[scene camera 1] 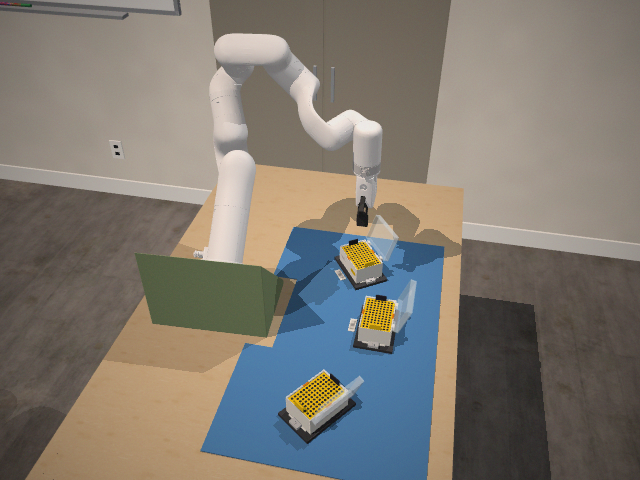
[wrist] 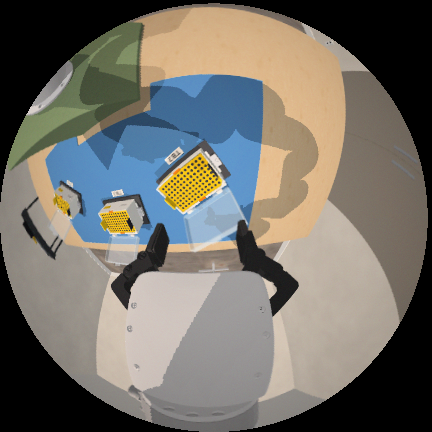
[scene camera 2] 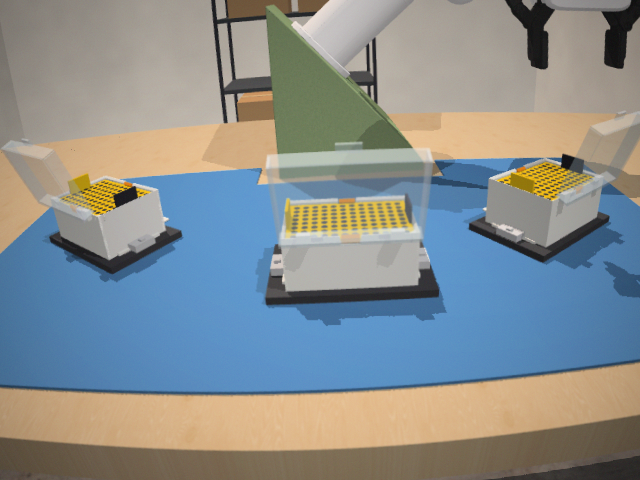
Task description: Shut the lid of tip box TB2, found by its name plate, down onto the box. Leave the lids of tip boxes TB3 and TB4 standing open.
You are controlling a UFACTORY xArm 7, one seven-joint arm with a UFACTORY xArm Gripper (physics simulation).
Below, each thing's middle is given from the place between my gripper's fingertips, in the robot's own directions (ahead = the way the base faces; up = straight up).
The tip box [scene camera 2: 545, 179] lies 20 mm to the right of my hand and 120 mm below it.
